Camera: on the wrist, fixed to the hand. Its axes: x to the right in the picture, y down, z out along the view.
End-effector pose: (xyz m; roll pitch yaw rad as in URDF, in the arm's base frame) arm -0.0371 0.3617 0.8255 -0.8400 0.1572 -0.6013
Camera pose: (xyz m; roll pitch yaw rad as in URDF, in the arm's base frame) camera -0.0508 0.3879 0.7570 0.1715 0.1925 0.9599
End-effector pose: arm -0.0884 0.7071 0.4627 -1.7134 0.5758 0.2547
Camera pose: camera -0.1189 0.6515 0.4233 0.9195 0.8532 2.5631
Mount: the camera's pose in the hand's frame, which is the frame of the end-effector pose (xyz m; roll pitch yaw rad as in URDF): -0.0151 0.0627 -0.0376 0.0489 -0.6507 1.5214
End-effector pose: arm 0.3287 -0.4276 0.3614 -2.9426 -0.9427 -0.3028
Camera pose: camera 0.2808 -0.4848 0.3636 -1.9907 0.4218 -1.1104
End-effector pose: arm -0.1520 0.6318 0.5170 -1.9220 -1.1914 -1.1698
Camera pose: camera -0.1899 0.5755 0.4860 -1.4361 0.3226 -0.8531
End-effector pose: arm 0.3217 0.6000 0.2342 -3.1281 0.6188 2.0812
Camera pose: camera 0.3724 0.6387 0.2729 2.4427 0.5526 0.1179
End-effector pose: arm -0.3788 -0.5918 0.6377 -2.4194 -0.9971 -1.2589
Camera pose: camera -0.4463 -0.6166 0.6178 -1.6749 0.5222 -1.4869
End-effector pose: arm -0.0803 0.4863 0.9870 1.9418 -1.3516 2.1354
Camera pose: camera -0.0513 0.4175 0.9879 -1.7407 -0.1522 0.0342
